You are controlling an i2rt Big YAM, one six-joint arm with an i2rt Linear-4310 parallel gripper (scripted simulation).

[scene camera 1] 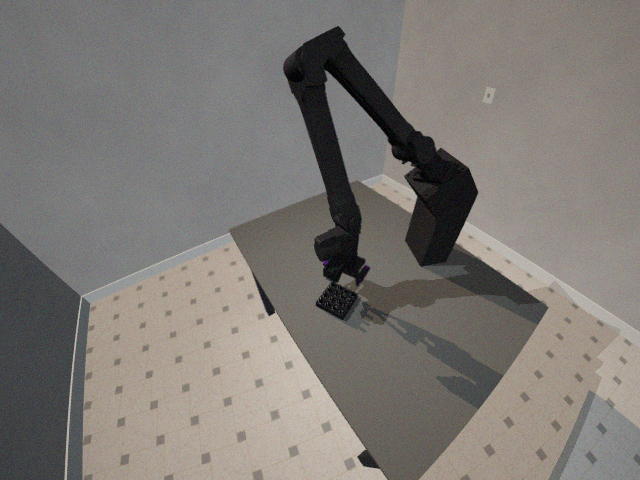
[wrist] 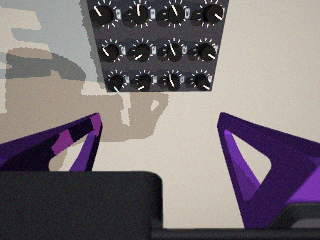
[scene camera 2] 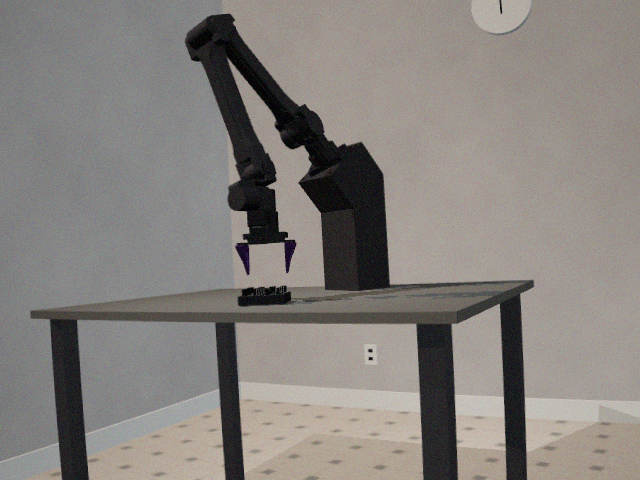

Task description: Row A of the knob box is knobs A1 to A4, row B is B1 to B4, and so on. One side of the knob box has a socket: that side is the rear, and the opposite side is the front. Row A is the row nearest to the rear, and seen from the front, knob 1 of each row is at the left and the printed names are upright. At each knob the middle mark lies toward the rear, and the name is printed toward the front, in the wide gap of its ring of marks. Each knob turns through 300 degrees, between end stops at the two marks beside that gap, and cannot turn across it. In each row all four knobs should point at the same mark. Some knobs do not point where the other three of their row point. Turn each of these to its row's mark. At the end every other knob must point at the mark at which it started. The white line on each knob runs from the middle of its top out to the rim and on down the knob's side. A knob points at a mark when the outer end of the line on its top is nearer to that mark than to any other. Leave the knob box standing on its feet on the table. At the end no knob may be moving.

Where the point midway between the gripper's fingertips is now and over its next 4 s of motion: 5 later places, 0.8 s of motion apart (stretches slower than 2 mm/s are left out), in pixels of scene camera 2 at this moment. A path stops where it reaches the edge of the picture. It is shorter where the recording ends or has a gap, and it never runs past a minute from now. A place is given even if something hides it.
The gripper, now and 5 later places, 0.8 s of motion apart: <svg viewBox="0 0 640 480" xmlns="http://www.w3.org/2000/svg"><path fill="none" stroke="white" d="M267 273L272 271L277 268L282 265L283 270L283 281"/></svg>
